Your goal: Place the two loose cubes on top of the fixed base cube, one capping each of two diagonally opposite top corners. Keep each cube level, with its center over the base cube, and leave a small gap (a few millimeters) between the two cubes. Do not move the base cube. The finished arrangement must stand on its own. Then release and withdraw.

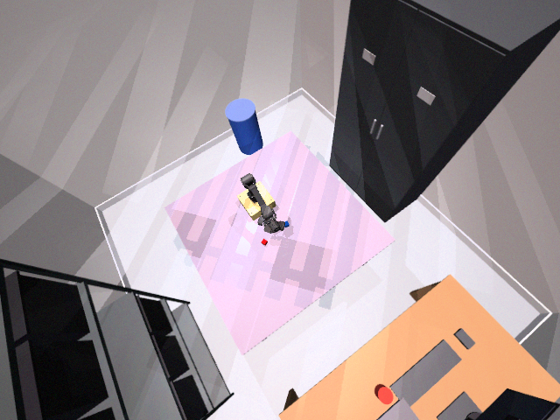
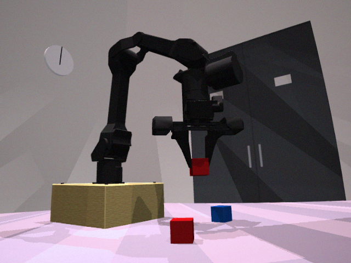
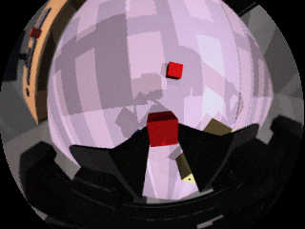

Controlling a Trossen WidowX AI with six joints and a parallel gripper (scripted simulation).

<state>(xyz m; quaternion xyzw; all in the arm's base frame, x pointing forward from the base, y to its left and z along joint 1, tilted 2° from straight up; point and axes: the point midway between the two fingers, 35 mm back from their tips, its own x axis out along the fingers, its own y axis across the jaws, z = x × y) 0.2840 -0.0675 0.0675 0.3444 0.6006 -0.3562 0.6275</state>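
Now: gripper tip 10 mm short of the blue base cube, 110 mm to the right of it and 100 mm above it.
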